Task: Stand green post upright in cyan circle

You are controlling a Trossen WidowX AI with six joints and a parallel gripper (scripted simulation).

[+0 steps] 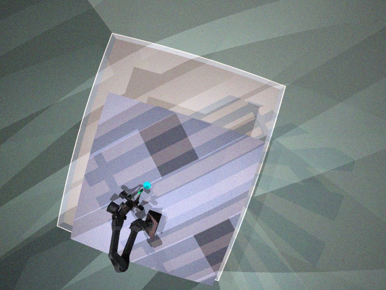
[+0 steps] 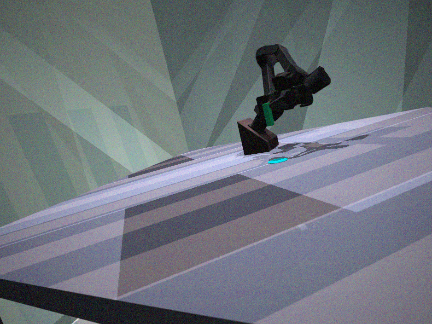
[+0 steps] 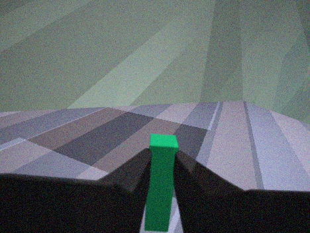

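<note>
My gripper tip is 16 cm above the cyan circle. The rest, counted from my gripper tip: green post (2 cm below).
</note>
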